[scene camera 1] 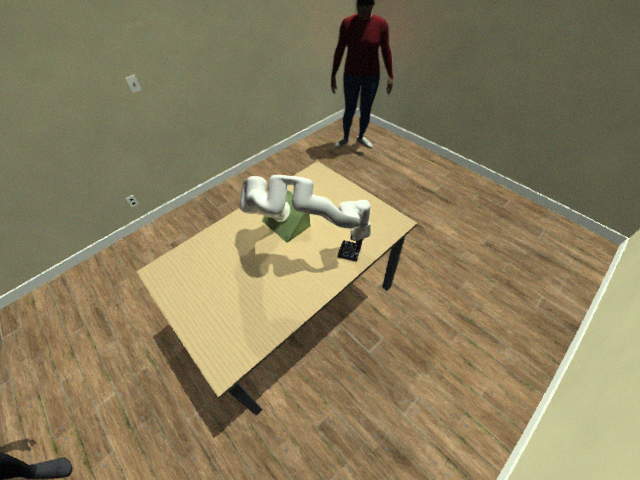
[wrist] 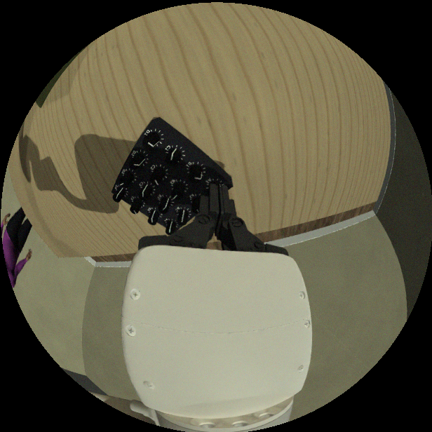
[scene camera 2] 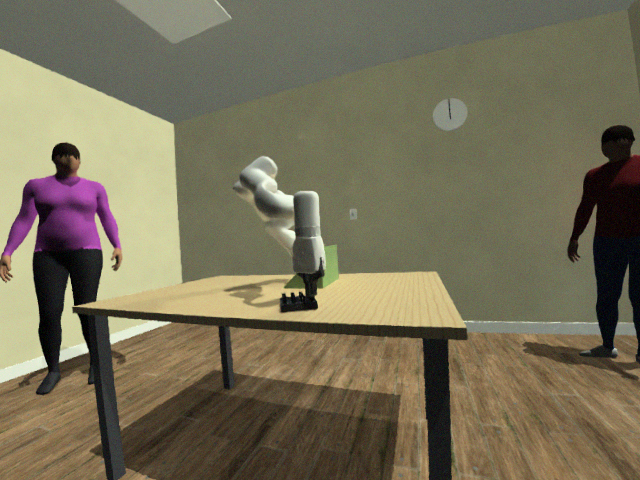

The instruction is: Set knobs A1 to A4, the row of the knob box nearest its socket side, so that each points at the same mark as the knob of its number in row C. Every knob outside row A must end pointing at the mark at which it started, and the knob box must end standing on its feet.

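Places are measured from the arm's base along level axes (x back, y left, z down), in metres.
Pixels of known places: gripper, fingertip midpoint: (scene camera 1: 358,244) (scene camera 2: 311,296).
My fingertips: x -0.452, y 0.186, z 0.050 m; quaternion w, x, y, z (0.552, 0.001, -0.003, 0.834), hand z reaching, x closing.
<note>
Behind a point stands the place of what it marks.
The black knob box (scene camera 1: 349,250) @[y 0.127, x -0.439, z 0.067 m] (scene camera 2: 298,305) @[y 0.157, x -0.483, z 0.071 m] (wrist: 168,129) appears to stand level on the table near its edge. Its knobs carry white pointer lines inside rings of marks. Knob D1 (wrist: 153,140) is at the top corner in the wrist view, with knob C1 (wrist: 174,154) and knob B1 (wrist: 196,171) along the same side. My gripper (scene camera 1: 360,241) @[y 0.186, x -0.452, z 0.050 m] (scene camera 2: 310,295) @[y 0.186, x -0.452, z 0.050 m] (wrist: 215,196) is shut and empty, pointing down with its tips low over the corner at A1. The fingers hide most of A1 and part of row A. Most labels and pointers are too small to read surely.
The wooden table (scene camera 1: 206,310) @[y -0.644, x -0.214, z 0.088 m] (scene camera 2: 392,299) @[y 0.401, x -0.313, z 0.088 m] (wrist: 280,125) carries a green block (scene camera 1: 298,229) @[y 0.006, x -0.144, z 0.043 m] (scene camera 2: 331,266) @[y 0.093, x -0.002, z 0.012 m] beside the arm's base. A person in red (scene camera 1: 361,51) (scene camera 2: 617,196) stands beyond the table; a person in purple (scene camera 2: 67,211) (wrist: 9,250) stands at another side.
</note>
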